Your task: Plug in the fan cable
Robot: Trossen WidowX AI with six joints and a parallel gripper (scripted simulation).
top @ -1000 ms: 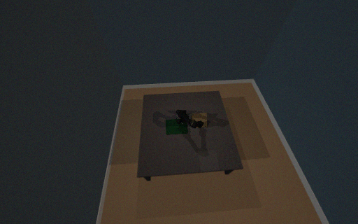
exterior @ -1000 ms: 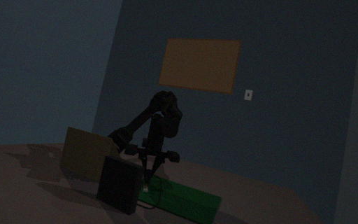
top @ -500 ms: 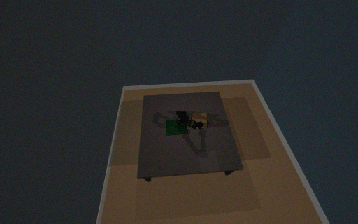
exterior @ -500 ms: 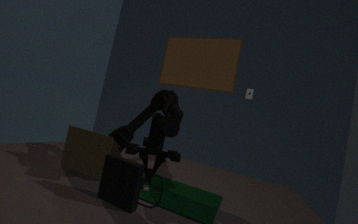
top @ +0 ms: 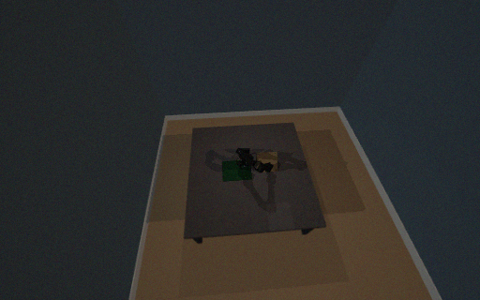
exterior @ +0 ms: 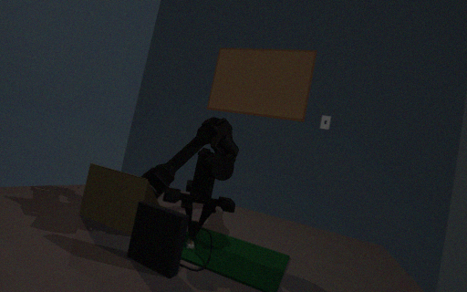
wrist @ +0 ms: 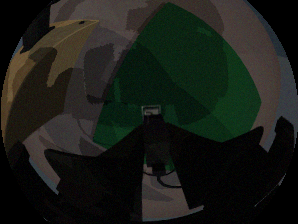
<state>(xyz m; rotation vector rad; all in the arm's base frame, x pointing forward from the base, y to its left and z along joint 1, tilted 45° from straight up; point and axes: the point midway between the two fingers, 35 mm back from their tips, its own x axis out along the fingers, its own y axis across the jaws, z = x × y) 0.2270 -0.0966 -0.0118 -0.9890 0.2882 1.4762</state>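
Right now my gripper tip is 100 mm short of the green board, 50 mm above it and 30 mm to the right of it. Also, from my gripper tip: dark plug 10 mm to the right, 10 mm above; black fan 140 mm to the right, 20 mm behind, 20 mm above.
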